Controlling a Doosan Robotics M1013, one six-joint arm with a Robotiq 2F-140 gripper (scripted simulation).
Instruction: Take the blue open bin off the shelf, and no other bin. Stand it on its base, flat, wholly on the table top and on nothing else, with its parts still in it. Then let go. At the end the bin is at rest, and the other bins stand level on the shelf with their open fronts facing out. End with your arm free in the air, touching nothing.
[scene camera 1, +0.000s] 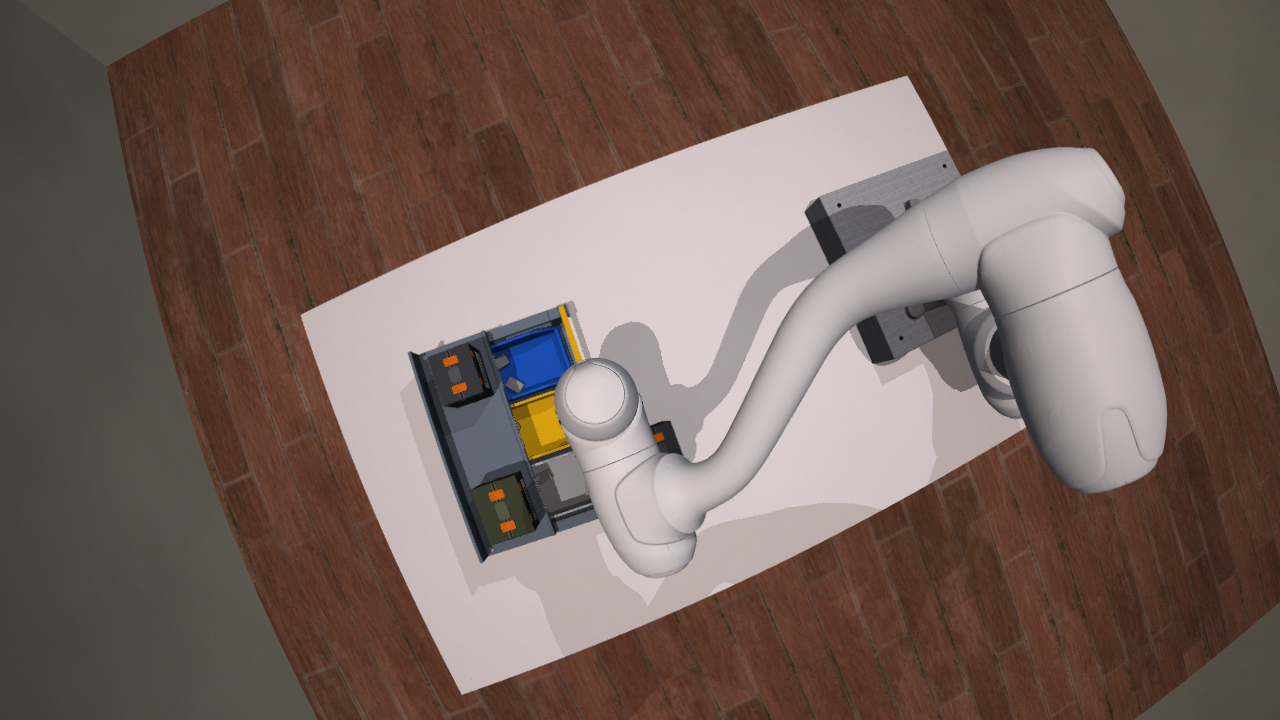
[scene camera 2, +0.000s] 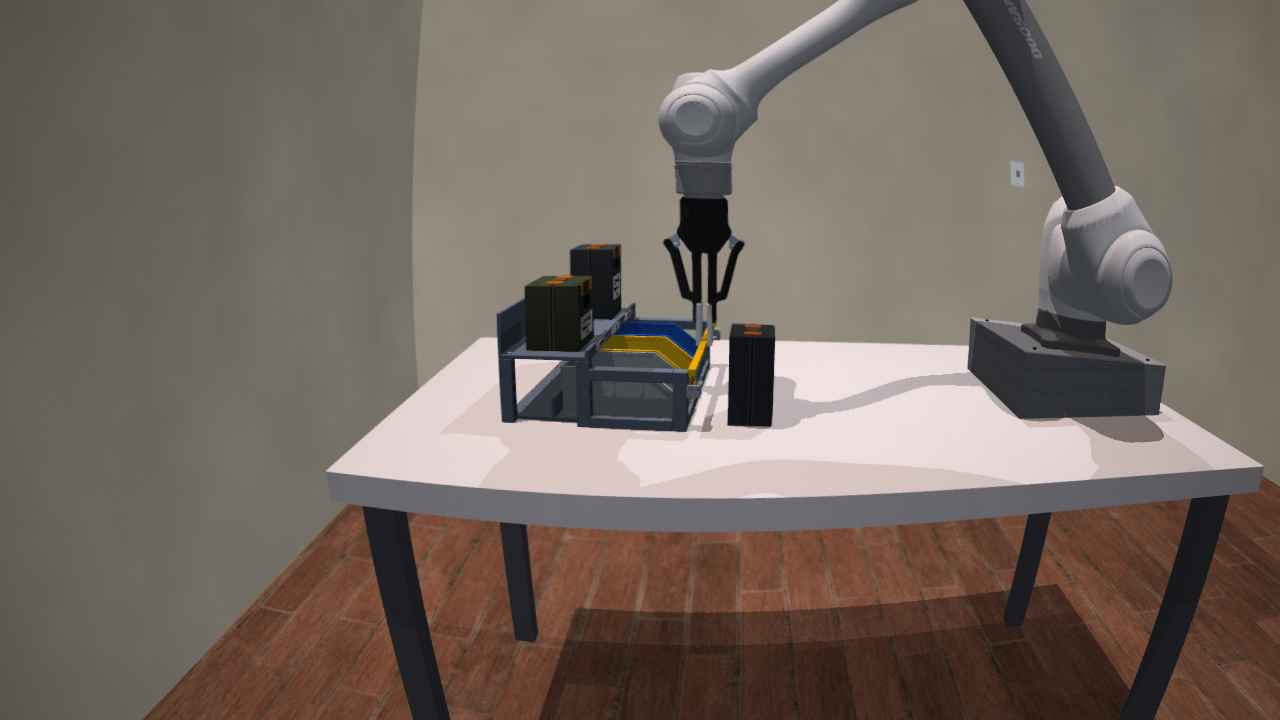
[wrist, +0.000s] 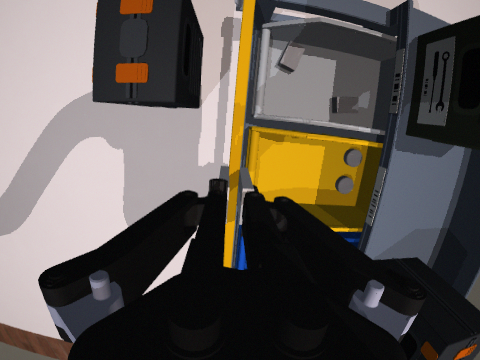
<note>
In view: my gripper (scene camera 2: 704, 343), a blue open bin (scene camera 1: 535, 359), a yellow bin (scene camera 1: 540, 431) and a grey bin (scene camera 1: 565, 493).
The blue open bin is seen too in scene camera 2 (scene camera 2: 672, 331). The yellow bin also shows in scene camera 2 (scene camera 2: 663, 346) and in the wrist view (wrist: 305, 170). The grey bin is seen too in the wrist view (wrist: 340, 60).
</note>
